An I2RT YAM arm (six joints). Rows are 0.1 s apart.
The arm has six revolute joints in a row. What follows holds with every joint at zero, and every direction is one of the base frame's. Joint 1 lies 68 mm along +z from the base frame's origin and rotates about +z. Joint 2 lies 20 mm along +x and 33.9 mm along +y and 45.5 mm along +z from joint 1 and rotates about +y. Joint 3 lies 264 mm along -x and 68.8 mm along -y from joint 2 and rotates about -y. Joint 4 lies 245 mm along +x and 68.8 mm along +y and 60 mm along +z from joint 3 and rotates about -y. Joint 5 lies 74 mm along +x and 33.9 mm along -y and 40.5 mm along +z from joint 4 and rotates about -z. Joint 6 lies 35.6 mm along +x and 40.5 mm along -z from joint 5 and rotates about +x. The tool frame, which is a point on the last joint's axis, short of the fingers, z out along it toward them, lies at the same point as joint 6; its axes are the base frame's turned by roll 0, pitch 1.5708 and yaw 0 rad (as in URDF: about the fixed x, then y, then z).
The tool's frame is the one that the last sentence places.
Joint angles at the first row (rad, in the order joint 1, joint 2, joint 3, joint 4, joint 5, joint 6):
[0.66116, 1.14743, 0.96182, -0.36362, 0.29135, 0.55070]
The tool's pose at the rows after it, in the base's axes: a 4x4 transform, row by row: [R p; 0 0 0 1], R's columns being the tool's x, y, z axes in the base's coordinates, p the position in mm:
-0.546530 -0.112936 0.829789 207.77; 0.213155 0.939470 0.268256 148.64; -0.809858 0.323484 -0.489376 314.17; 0 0 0 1
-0.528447 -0.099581 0.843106 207.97; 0.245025 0.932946 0.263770 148.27; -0.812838 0.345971 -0.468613 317.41; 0 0 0 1
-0.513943 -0.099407 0.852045 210.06; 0.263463 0.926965 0.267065 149.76; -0.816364 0.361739 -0.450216 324.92; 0 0 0 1
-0.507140 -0.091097 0.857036 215.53; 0.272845 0.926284 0.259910 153.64; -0.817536 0.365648 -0.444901 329.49; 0 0 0 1
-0.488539 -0.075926 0.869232 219.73; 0.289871 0.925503 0.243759 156.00; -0.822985 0.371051 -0.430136 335.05; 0 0 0 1
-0.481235 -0.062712 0.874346 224.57; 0.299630 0.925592 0.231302 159.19; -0.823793 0.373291 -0.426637 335.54; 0 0 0 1
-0.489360 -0.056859 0.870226 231.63; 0.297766 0.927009 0.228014 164.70; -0.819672 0.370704 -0.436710 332.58; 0 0 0 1
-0.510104 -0.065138 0.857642 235.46; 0.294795 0.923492 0.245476 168.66; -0.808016 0.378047 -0.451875 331.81; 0 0 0 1
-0.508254 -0.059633 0.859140 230.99; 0.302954 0.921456 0.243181 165.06; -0.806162 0.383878 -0.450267 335.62; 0 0 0 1
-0.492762 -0.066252 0.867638 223.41; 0.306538 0.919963 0.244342 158.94; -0.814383 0.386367 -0.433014 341.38; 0 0 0 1
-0.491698 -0.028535 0.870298 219.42; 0.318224 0.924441 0.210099 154.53; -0.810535 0.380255 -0.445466 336.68; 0 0 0 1
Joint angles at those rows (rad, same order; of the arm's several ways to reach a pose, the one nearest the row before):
[0.66267, 1.14435, 0.96640, -0.36054, 0.30368, 0.55679]
[0.66269, 1.13978, 0.96793, -0.34372, 0.31600, 0.57673]
[0.66265, 1.14739, 0.99393, -0.34053, 0.31903, 0.58443]
[0.66267, 1.17488, 1.02614, -0.34054, 0.32823, 0.59056]
[0.66266, 1.19338, 1.05377, -0.33595, 0.34968, 0.59820]
[0.66265, 1.21638, 1.06917, -0.32680, 0.36351, 0.60589]
[0.66266, 1.25307, 1.08598, -0.31909, 0.36358, 0.61051]
[0.66266, 1.27622, 1.10447, -0.32825, 0.34067, 0.61815]
[0.66270, 1.25495, 1.10448, -0.34816, 0.34360, 0.62583]
[0.66267, 1.21511, 1.09378, -0.35740, 0.34815, 0.61823]
[0.66266, 1.19656, 1.07078, -0.37424, 0.37878, 0.63800]

